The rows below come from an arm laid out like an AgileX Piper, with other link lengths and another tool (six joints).
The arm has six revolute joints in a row. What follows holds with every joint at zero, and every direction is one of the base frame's.
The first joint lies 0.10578 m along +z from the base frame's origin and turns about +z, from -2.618 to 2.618 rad.
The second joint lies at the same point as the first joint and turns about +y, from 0 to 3.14 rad.
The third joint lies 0.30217 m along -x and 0.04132 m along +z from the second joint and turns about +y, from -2.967 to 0 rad.
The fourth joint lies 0.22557 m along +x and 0.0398 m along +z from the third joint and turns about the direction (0.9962, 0, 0.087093), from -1.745 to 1.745 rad.
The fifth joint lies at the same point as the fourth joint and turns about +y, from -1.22 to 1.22 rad.
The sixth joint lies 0.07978 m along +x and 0.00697 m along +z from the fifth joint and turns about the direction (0.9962, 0, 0.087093), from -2.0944 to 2.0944 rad.
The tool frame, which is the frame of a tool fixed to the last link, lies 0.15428 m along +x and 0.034 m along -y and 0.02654 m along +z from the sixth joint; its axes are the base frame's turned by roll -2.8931, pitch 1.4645 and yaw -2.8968 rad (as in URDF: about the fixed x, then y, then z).
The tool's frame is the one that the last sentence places.
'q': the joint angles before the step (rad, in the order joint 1, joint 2, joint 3, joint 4, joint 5, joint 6). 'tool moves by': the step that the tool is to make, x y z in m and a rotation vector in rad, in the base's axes. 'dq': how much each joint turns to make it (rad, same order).
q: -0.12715 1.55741 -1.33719 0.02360 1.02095 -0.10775
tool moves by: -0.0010 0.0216 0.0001 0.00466 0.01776 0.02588
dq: 0.06760 -0.00016 -0.00920 -0.01633 0.02685 0.04818
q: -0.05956 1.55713 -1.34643 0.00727 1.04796 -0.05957
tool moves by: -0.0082 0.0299 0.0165 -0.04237 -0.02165 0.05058
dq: 0.12943 -0.04859 0.00031 -0.08002 0.02952 0.09354
